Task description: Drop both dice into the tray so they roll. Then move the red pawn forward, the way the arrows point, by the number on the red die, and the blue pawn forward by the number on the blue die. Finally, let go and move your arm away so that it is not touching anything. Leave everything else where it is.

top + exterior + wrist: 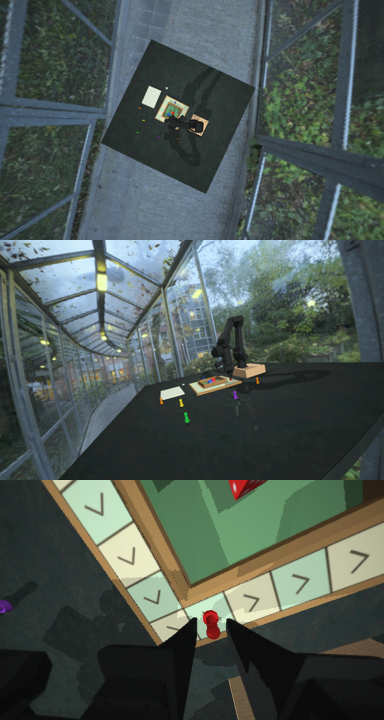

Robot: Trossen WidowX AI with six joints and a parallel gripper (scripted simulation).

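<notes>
Right now the red pawn is right at my gripper tip. Round my gripper tip: green tray 90 mm ahead, 90 mm to the right, 20 mm below; then purple pawn 170 mm ahead, 210 mm to the left, 10 mm below; then blue pawn 90 mm ahead, 200 mm to the right.
</notes>
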